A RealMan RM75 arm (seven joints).
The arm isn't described. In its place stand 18 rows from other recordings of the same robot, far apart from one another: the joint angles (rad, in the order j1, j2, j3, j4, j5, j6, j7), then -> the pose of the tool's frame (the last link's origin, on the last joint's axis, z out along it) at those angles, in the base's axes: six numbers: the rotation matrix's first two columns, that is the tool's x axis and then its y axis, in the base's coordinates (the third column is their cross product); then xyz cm.
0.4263, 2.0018, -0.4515, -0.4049, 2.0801, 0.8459, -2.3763 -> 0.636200, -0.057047, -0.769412, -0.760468, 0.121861, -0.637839, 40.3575, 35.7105, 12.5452
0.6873, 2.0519, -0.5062, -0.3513, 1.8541, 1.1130, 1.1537 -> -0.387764, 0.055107, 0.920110, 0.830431, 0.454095, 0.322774, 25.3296, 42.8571, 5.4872
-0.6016, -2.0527, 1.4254, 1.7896, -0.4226, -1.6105, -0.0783 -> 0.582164, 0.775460, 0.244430, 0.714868, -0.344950, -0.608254, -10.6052, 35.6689, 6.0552
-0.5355, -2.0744, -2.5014, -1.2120, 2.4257, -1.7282, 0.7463 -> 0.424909, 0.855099, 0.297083, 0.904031, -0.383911, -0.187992, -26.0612, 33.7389, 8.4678
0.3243, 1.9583, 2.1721, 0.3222, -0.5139, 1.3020, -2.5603 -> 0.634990, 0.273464, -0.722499, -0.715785, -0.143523, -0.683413, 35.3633, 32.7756, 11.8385
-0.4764, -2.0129, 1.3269, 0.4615, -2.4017, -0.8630, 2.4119 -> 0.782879, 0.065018, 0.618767, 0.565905, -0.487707, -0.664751, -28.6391, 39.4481, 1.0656
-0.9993, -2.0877, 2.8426, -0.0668, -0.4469, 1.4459, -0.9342 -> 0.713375, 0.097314, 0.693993, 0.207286, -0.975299, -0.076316, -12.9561, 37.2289, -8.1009
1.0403, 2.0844, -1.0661, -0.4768, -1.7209, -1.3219, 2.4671 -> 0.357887, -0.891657, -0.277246, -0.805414, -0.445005, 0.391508, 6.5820, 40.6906, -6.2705
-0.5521, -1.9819, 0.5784, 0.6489, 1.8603, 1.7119, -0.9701 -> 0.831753, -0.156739, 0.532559, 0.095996, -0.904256, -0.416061, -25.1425, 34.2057, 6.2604
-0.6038, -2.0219, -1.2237, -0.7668, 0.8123, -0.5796, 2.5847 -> 0.918724, -0.347482, 0.187621, -0.154489, -0.753503, -0.639035, -15.3775, 38.8974, -8.9057
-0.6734, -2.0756, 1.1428, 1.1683, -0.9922, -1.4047, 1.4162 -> 0.994306, 0.028425, 0.102698, 0.057624, -0.954121, -0.293825, -13.9219, 38.9169, 1.0250
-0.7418, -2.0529, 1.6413, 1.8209, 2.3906, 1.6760, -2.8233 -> 0.943278, 0.298316, -0.145721, 0.245586, -0.922305, -0.298396, -2.3422, 30.2653, -0.2622
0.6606, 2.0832, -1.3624, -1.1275, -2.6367, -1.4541, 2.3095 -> 0.785025, -0.524626, 0.329399, -0.402262, -0.836107, -0.372976, 20.7321, 36.6516, -1.9869
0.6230, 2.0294, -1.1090, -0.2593, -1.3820, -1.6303, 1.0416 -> 0.648593, -0.183928, -0.738578, -0.280945, -0.959693, -0.007724, 21.2871, 31.6078, -3.8250
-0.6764, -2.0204, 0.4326, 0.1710, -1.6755, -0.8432, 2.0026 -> 0.417770, 0.341724, 0.841839, 0.906001, -0.226083, -0.357838, -31.6955, 41.2861, 1.0339
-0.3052, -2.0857, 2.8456, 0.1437, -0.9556, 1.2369, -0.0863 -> 0.825276, 0.051801, 0.562349, 0.517294, -0.468823, -0.715970, -33.6268, 25.2389, -7.2525
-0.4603, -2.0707, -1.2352, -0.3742, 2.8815, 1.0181, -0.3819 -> 0.593786, -0.052424, 0.802913, 0.732733, -0.377062, -0.566504, -26.4057, 36.8718, -2.4803
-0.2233, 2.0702, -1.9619, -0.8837, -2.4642, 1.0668, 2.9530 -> 0.720894, 0.114649, -0.683497, -0.683359, 0.281900, -0.673463, 35.4147, 21.4435, 4.0326
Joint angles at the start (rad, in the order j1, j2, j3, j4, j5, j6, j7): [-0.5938 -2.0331 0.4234 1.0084 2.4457 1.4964 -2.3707]
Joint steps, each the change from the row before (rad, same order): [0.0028 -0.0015 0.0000 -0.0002 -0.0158 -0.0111 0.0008]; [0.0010 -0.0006 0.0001 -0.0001 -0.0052 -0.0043 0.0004]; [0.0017 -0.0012 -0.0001 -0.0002 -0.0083 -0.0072 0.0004]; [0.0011 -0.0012 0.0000 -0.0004 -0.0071 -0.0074 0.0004]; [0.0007 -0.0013 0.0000 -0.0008 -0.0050 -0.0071 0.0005]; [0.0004 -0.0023 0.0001 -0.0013 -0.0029 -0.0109 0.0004]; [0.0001 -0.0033 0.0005 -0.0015 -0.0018 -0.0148 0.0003]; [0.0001 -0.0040 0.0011 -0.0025 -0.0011 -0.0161 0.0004]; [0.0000 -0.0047 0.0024 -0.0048 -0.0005 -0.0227 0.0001]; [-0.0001 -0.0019 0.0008 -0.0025 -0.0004 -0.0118 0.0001]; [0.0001 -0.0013 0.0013 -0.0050 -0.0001 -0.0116 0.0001]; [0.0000 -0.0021 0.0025 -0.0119 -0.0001 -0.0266 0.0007]
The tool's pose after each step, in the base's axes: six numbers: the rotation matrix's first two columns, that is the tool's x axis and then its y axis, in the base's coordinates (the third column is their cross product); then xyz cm. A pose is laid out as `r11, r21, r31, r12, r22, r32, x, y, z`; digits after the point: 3 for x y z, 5 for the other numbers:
0.25913, 0.79332, 0.55090, 0.96494, -0.18804, -0.18311, -29.880, 36.774, 10.346
0.25828, 0.78996, 0.55611, 0.96527, -0.18754, -0.18191, -29.875, 36.814, 10.367
0.25624, 0.78448, 0.56474, 0.96595, -0.18614, -0.17971, -29.874, 36.874, 10.395
0.25460, 0.77930, 0.57260, 0.96648, -0.18480, -0.17822, -29.867, 36.945, 10.415
0.25314, 0.77513, 0.57887, 0.96691, -0.18319, -0.17754, -29.873, 37.010, 10.412
0.25129, 0.77065, 0.58563, 0.96736, -0.17944, -0.17895, -29.912, 37.098, 10.373
0.24938, 0.76534, 0.59336, 0.96773, -0.17408, -0.18219, -29.968, 37.217, 10.305
0.24705, 0.76056, 0.60042, 0.96817, -0.16810, -0.18543, -30.036, 37.335, 10.183
0.24374, 0.75482, 0.60896, 0.96870, -0.15909, -0.19053, -30.151, 37.498, 10.009
0.24213, 0.75138, 0.61384, 0.96892, -0.15422, -0.19342, -30.217, 37.587, 9.950
0.23937, 0.74939, 0.61735, 0.96940, -0.14878, -0.19527, -30.314, 37.659, 9.850
0.23362, 0.74445, 0.62547, 0.97023, -0.13628, -0.20019, -30.549, 37.825, 9.655

